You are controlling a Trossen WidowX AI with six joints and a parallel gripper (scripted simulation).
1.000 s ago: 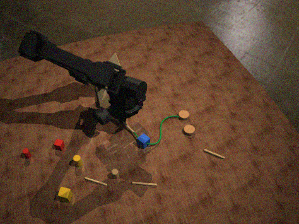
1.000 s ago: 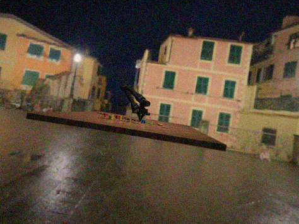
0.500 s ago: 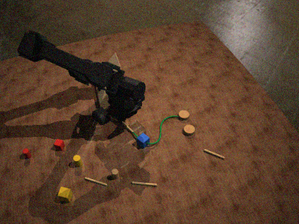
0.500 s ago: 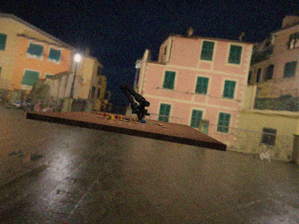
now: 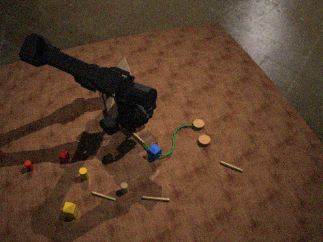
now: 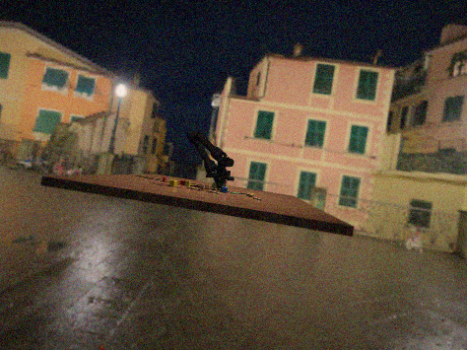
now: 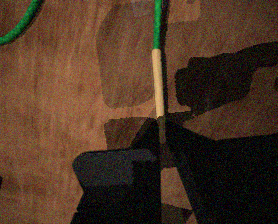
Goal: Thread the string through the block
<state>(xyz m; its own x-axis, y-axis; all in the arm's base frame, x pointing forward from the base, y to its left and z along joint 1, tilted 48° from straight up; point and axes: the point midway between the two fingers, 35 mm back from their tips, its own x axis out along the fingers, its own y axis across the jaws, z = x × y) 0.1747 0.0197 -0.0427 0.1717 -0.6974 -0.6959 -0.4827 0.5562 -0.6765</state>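
Right now my gripper tip is 40 mm short of the thin wooden stick, 20 mm to the right of it and 10 mm below it. The rest, counted from my gripper tip: wooden peg (220 mm ahead, 50 mm to the right, 10 mm above); yellow cylinder (150 mm ahead, 170 mm to the right, 20 mm above); blue cube (110 mm ahead, 60 mm to the left, 20 mm above).
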